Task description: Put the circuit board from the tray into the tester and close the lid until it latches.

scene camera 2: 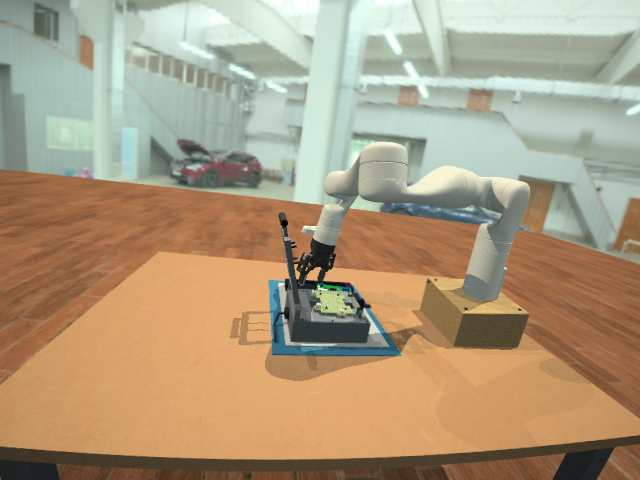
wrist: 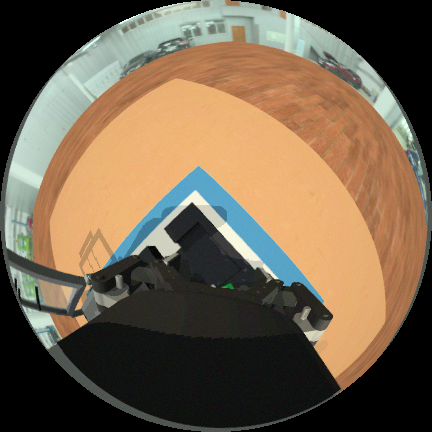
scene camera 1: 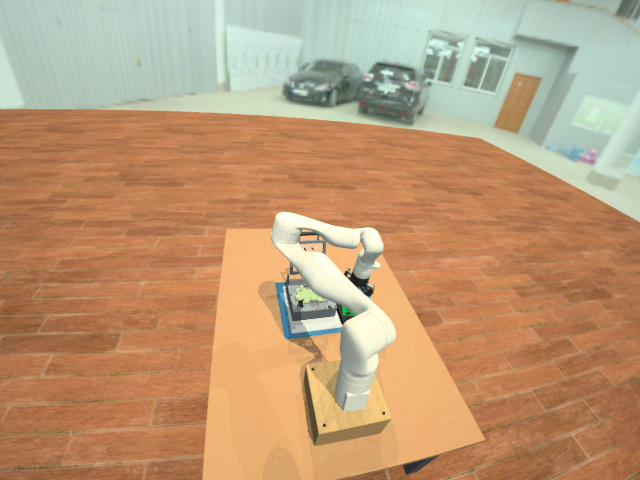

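Pixels of known places: gripper, fingertip midpoint: (scene camera 2: pixel 310 282) (wrist: pixel 216 269); arm's base, origin of the base link: (scene camera 2: pixel 477 293) (scene camera 1: pixel 350 394).
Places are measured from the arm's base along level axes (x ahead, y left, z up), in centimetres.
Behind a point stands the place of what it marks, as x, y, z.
The green circuit board (scene camera 2: pixel 330 286) {41.4, -12.6, -7.8} (scene camera 1: pixel 347 311) {37.3, -8.0, -7.9} (wrist: pixel 228 285) {45.4, -13.6, -7.8} lies in the dark tray (wrist: pixel 201 245) {51.0, -13.5, -9.0} behind the tester; only a small part of it shows. The tester (scene camera 2: pixel 330 323) {44.3, 15.6, -5.1} (scene camera 1: pixel 305 307) {34.9, 10.8, -1.6} is a dark grey box with a pale green fixture on top. Its lid (scene camera 2: pixel 287 248) {56.0, 15.7, 11.4} (wrist: pixel 40 278) stands upright and open. My gripper (scene camera 2: pixel 311 277) {47.8, -13.6, -7.7} is open. It is lowered onto the tray with its fingers on either side of the board. In the wrist view the gripper body hides most of the board.
The tester and tray sit on a white plate on a blue mat (scene camera 2: pixel 335 351) {42.6, 18.2, -10.6} (scene camera 1: pixel 283 317) {37.0, 17.9, -10.6} (wrist: pixel 241 217) {51.1, -19.6, -10.6} in the middle of the orange table (scene camera 2: pixel 154 361) {78.7, 27.2, -10.8}. The arm stands on a wooden block (scene camera 2: pixel 470 320) {8.1, 11.7, -3.1} (scene camera 1: pixel 330 413) {-4.7, 6.6, -0.3} to the right.
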